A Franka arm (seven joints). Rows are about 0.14 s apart.
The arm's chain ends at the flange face. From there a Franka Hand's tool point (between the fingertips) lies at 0.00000 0.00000 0.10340 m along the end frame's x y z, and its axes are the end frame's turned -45 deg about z.
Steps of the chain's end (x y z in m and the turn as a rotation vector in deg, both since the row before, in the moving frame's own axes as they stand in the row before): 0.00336 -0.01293 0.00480 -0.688 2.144 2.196; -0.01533 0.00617 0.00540 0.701 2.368 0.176; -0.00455 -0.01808 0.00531 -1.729 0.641 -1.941
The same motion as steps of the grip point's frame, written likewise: 0.01331 -0.00312 0.00472 -2.003 1.030 2.196; -0.01129 -0.00434 0.00530 -1.179 2.170 0.176; 0.00823 -0.01296 0.00526 -1.676 -0.769 -1.941
